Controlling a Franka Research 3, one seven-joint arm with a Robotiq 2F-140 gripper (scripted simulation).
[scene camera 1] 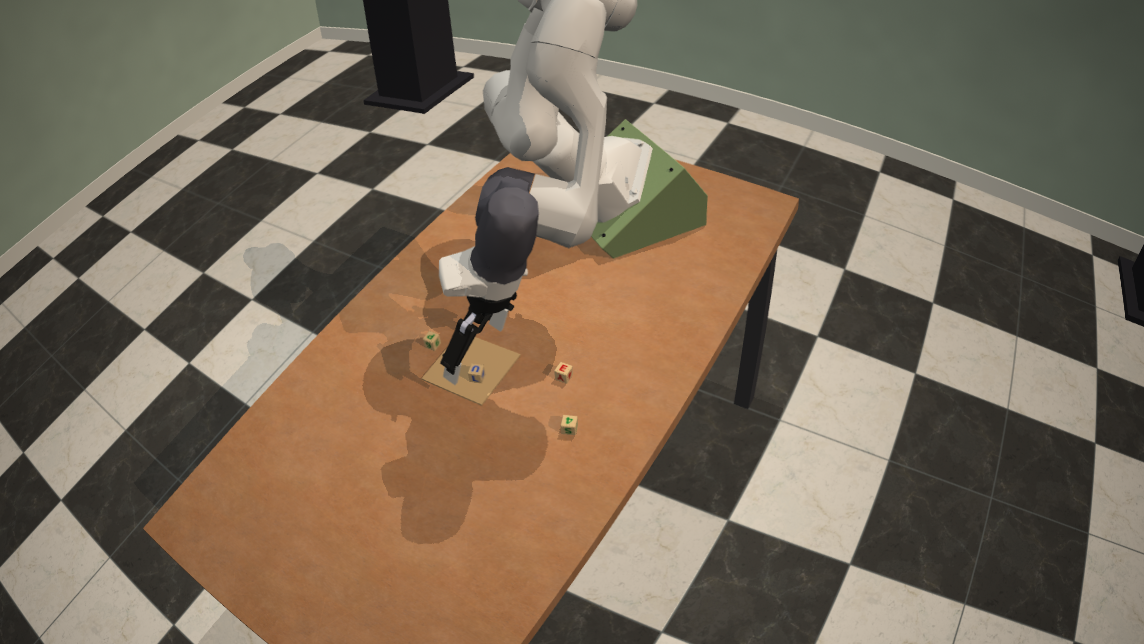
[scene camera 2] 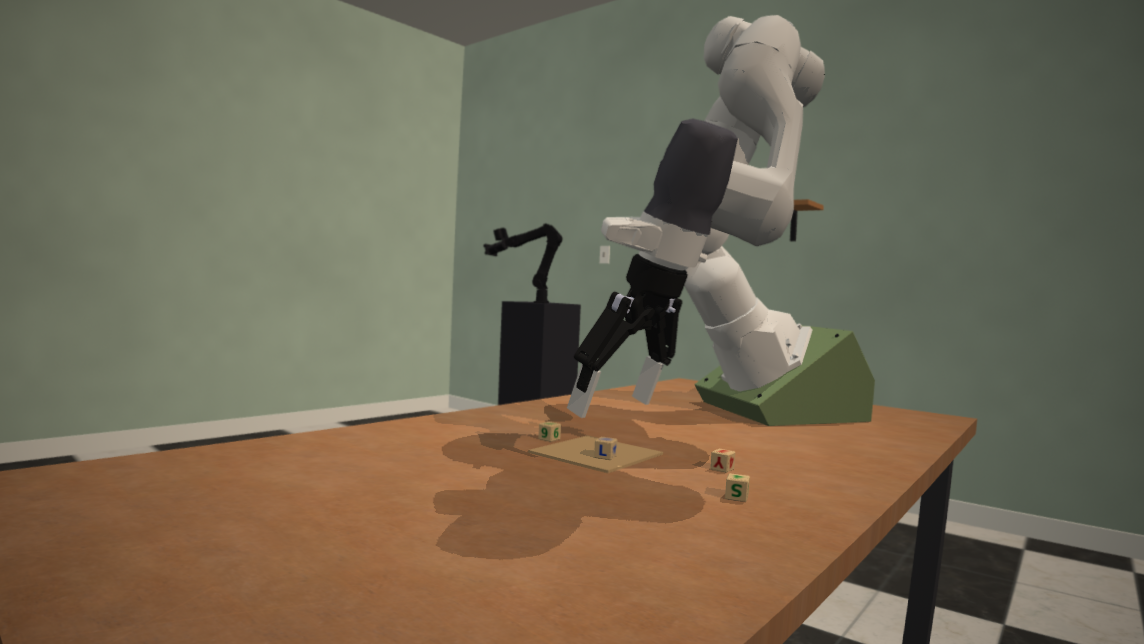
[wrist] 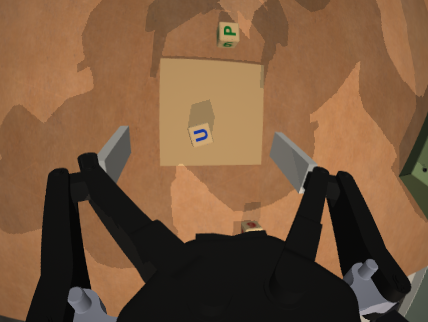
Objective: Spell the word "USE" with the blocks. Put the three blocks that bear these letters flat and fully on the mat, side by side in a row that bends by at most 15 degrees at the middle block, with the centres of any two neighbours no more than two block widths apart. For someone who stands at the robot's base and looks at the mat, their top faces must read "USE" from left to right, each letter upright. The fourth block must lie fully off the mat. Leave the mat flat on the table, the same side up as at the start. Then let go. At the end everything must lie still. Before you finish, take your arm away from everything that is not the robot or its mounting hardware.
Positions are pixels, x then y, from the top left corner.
Labels:
my gripper: scene camera 1; scene camera 2; wrist 204, 141
same spot on my gripper: [scene camera 2: 609, 332] = [scene camera 1: 461, 349]

